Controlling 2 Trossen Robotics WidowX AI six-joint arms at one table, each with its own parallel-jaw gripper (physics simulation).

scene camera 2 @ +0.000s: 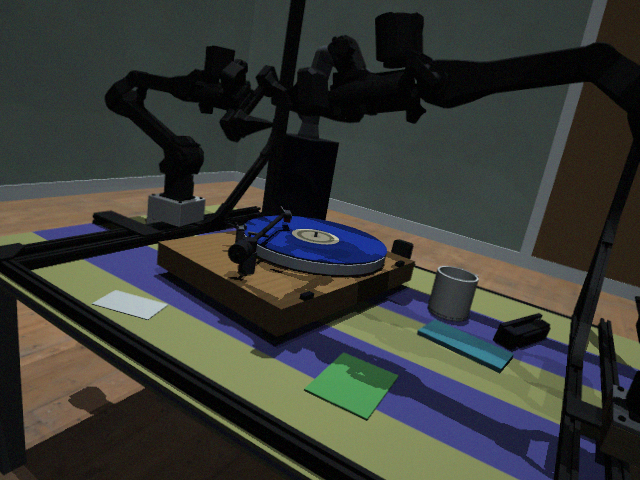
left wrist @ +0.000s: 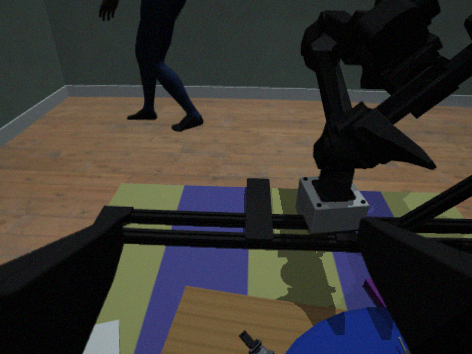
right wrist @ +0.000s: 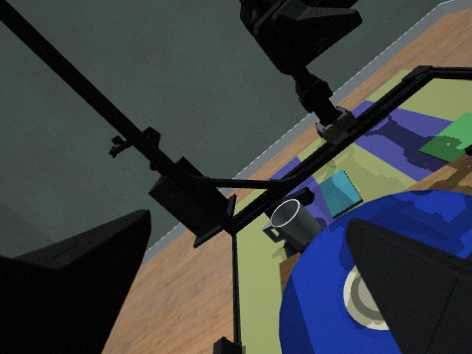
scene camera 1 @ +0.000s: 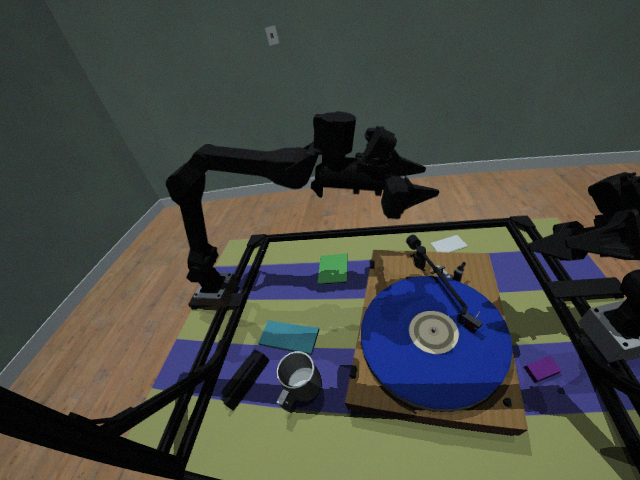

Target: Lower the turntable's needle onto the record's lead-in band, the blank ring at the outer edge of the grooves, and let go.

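Places are measured from the left arm's base along level axes (x back, y right, z up), in centimetres.
Pixels of known places: left gripper, fingertip midpoint: (scene camera 2: 285, 103) (left wrist: 243, 230) (scene camera 1: 431, 180); right gripper, fingertip midpoint: (scene camera 2: 283, 110) (right wrist: 250, 224) (scene camera 1: 545, 245); left arm's base, link origin: (right wrist: 330, 118) (scene camera 1: 213, 284); right arm's base, link origin: (scene camera 2: 177, 196) (left wrist: 332, 190) (scene camera 1: 626, 322).
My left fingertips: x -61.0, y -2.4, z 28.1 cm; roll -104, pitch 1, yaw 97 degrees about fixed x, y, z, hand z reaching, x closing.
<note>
Ahead of a thing's pixels: the offset from my left fingertips to its middle. "spot": to the spot under its first point.
A wooden turntable (scene camera 1: 373, 390) (scene camera 2: 222, 295) (left wrist: 225, 315) carries a blue record {dx -0.2, dy +16.5, dz -25.4 cm} (scene camera 1: 403, 366) (scene camera 2: 356, 249) (right wrist: 315, 280) with a cream label. The black tonearm {dx -3.0, dy +3.7, dz -23.0 cm} (scene camera 1: 450, 290) (scene camera 2: 267, 226) reaches over the record. Its headshell {spot: dx -7.0, dy +16.2, dz -22.2 cm} (scene camera 1: 470, 321) (scene camera 2: 285, 215) is between the label and the outer edge, and appears raised above its shadow. The needle tip is too small to make out. My left gripper (scene camera 1: 431, 180) (left wrist: 243, 230) is open and empty, high above the table and behind the turntable in scene camera 1. My right gripper (scene camera 1: 543, 237) (right wrist: 250, 224) is open and empty, raised at the right in scene camera 1.
A grey mug {dx +28.2, dy +27.2, dz -29.8 cm} (scene camera 1: 305, 382) (scene camera 2: 453, 294), a teal block {dx +34.6, dy +14.4, dz -34.2 cm} (scene camera 1: 289, 336) (scene camera 2: 465, 345) and a black object {dx +42.7, dy +26.9, dz -32.9 cm} (scene camera 1: 245, 379) (scene camera 2: 522, 330) are left of the turntable in scene camera 1. A green sheet {dx +26.0, dy -10.2, dz -34.4 cm} (scene camera 1: 332, 268) (scene camera 2: 353, 384), white card {dx -10.7, dy -19.3, dz -34.5 cm} (scene camera 1: 449, 243) and magenta block {dx -23.5, dy +21.0, dz -33.8 cm} (scene camera 1: 542, 369) lie around it.
</note>
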